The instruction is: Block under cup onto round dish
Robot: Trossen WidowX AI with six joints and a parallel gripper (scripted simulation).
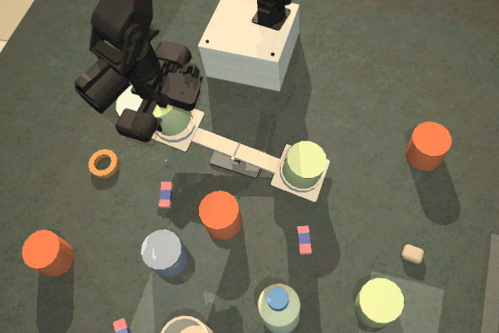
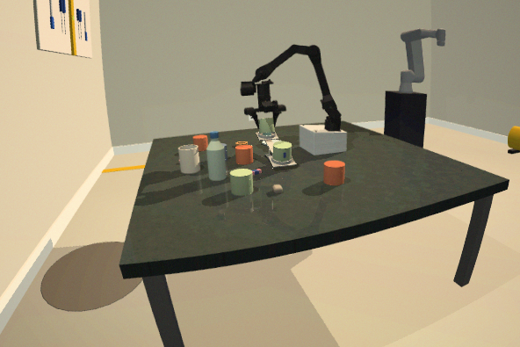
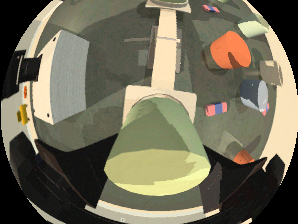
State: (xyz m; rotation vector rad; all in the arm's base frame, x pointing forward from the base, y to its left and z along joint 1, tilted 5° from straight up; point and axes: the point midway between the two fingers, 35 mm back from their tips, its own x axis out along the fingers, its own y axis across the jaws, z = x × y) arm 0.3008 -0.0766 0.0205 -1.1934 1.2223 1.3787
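My gripper tip is now 10 mm to the right of the teal block and 20 mm above it. The rest, counted from my gripper tip: beige lump 40 mm ahead, 500 mm to the left, 100 mm below; round white dish 40 mm behind, 130 mm to the right, 100 mm below; grey-blue cup 230 mm ahead, 120 mm to the left, 70 mm below.
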